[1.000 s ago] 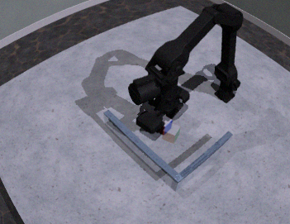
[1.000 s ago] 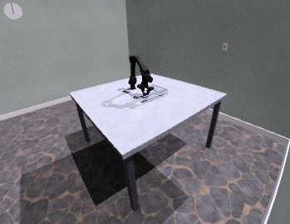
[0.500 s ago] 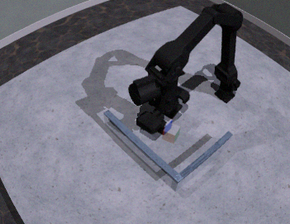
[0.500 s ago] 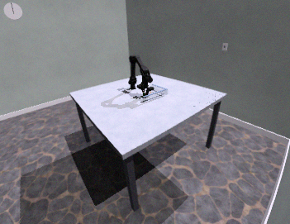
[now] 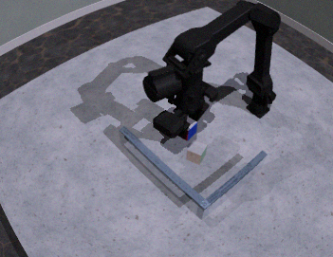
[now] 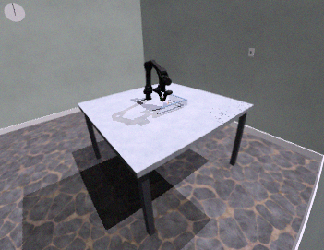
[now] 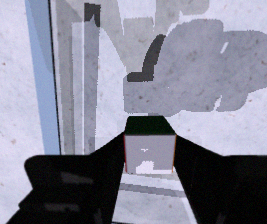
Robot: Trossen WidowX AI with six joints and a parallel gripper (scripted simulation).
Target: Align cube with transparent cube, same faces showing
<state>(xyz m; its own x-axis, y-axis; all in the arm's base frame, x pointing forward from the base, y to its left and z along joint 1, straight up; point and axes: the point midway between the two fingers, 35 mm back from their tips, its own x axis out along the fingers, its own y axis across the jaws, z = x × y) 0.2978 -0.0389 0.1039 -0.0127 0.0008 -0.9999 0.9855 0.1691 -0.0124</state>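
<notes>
My hand is 40 mm to the right of the transparent cube and 80 mm above it. Also, from my hand: bar 110 mm ahead, 40 mm to the left, 60 mm below.
</notes>
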